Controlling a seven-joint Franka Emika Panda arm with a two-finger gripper.
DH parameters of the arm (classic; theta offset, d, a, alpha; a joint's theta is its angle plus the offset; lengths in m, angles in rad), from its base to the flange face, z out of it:
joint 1: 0 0.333 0 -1.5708
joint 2: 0 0 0 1.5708
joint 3: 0 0.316 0.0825 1.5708
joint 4: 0 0 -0.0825 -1.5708
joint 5: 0 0.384 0 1.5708
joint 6: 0 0 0.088 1.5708
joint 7: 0 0.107 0 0
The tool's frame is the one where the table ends.
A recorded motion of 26 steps. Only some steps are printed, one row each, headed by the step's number.
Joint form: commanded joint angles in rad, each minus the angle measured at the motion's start. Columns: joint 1, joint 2, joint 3, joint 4, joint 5, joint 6, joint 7.
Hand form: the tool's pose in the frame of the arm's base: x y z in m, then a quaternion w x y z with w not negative. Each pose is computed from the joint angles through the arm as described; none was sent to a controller.
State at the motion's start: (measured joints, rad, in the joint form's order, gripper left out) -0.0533 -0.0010 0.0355 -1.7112 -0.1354 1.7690 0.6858
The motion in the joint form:
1: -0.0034 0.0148 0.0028 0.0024 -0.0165 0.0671 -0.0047
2: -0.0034 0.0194 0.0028 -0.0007 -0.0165 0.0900 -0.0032
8: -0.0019 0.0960 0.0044 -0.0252 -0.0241 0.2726 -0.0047
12: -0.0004 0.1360 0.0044 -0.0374 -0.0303 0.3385 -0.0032
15: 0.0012 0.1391 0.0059 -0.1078 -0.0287 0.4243 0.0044
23: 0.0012 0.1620 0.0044 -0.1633 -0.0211 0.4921 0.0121
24: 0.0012 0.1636 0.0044 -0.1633 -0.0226 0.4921 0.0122
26: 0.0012 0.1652 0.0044 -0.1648 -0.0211 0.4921 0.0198
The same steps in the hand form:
1: 0.5783 -0.0229 0.5759 0.05154 0.94064 -0.32639 0.07755
2: 0.5814 -0.0226 0.5740 0.04870 0.94035 -0.32588 0.08463
8: 0.6127 -0.0191 0.5349 0.03435 0.94158 -0.31179 0.12261
12: 0.6246 -0.0175 0.5112 0.03215 0.94256 -0.30637 0.12917
15: 0.6226 -0.0136 0.4834 0.02583 0.94314 -0.30315 0.13384
23: 0.6221 -0.0128 0.4491 0.02094 0.94364 -0.30501 0.12682
24: 0.6223 -0.0128 0.4481 0.02173 0.94381 -0.30464 0.12626
26: 0.6222 -0.0128 0.4464 0.02109 0.94275 -0.30860 0.12466

